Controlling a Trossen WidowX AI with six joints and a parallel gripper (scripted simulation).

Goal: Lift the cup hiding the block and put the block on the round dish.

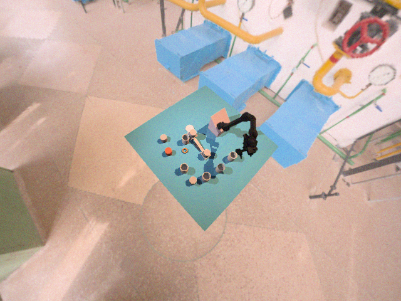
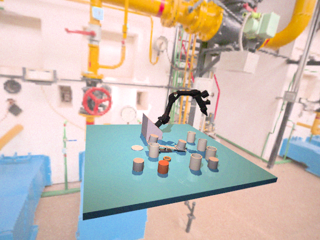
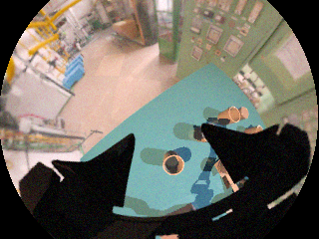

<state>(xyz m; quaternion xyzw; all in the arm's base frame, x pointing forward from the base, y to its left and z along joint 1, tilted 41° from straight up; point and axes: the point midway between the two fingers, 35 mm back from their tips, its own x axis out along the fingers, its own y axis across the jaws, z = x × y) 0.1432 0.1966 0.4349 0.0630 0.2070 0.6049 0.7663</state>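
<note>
Right now the block is 160 mm ahead of my gripper tip, 310 mm to the right of it and 250 mm below it. Round my gripper tip: flat round dish 90 mm ahead, 680 mm to the right, 290 mm below; then balance 160 mm ahead, 440 mm to the right, 260 mm below; then orange ring 310 mm ahead, 490 mm to the right, 290 mm below.
</note>
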